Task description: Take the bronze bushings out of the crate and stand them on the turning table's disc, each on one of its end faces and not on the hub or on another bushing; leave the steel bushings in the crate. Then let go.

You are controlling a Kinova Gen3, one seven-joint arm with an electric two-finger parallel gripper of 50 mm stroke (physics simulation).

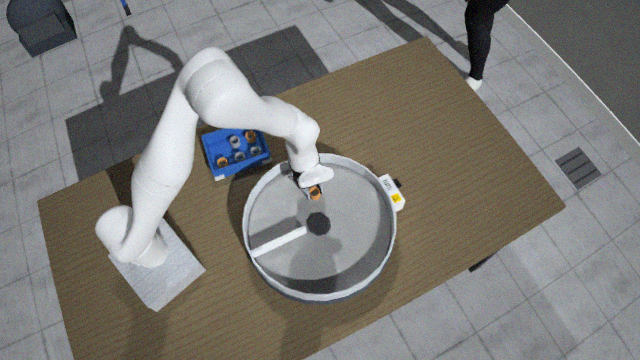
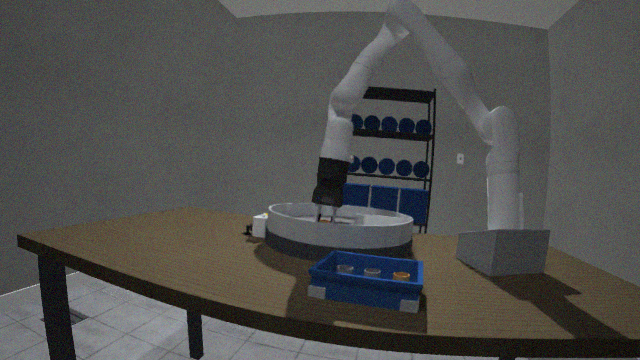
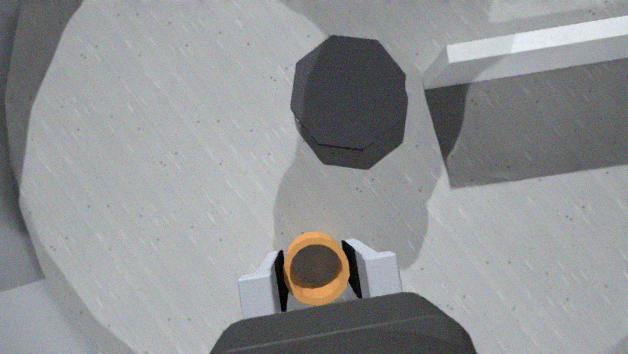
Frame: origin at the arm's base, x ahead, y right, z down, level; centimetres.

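Seen in the pictures: gripper, between the fingertips: [image 1: 314, 193] [image 3: 315, 265]; arm's base, origin of its link: [image 1: 151, 250] [image 2: 504, 230].
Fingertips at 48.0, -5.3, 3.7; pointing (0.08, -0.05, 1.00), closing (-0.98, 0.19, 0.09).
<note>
Offsets run from my fingertips to a thing's top centre, as dx, dy, dz. "spot": to the spot under its first point.
My gripper [image 1: 313, 192] [image 2: 326, 219] [image 3: 315, 265] is shut on a bronze bushing @(+0.0, +0.2, -2.1) [image 1: 315, 198] [image 2: 324, 221] [image 3: 316, 238], held upright with its bore facing up. It is inside the turning table's wall, low over the grey disc @(-1.4, +9.4, -0.1) [image 1: 350, 215] [image 3: 150, 150] and apart from the dark hub @(-1.4, +9.4, -0.1) [image 1: 318, 223] [image 3: 350, 95]. Whether its lower end touches the disc is hard to tell. The blue crate @(-18.9, -23.9, +1.0) [image 1: 212, 142] [image 2: 365, 296] holds two bronze bushings, one at the back right [image 1: 250, 140] and one at the front left [image 1: 222, 165] [image 2: 401, 279], plus three steel bushings, including one steel bushing @(-18.9, -27.1, +3.0) [image 1: 234, 146] near the middle.
A white bar @(spot: -14.0, +12.2, -2.7) [image 1: 277, 242] [image 3: 500, 54] runs from near the hub to the raised wall [image 2: 340, 235] around the disc. A white control box @(+21.6, +5.2, +0.2) [image 1: 391, 192] [image 2: 259, 226] sits outside the wall. The crate stands beside the turning table. A person's leg [image 1: 477, 45] shows beyond the table.
</note>
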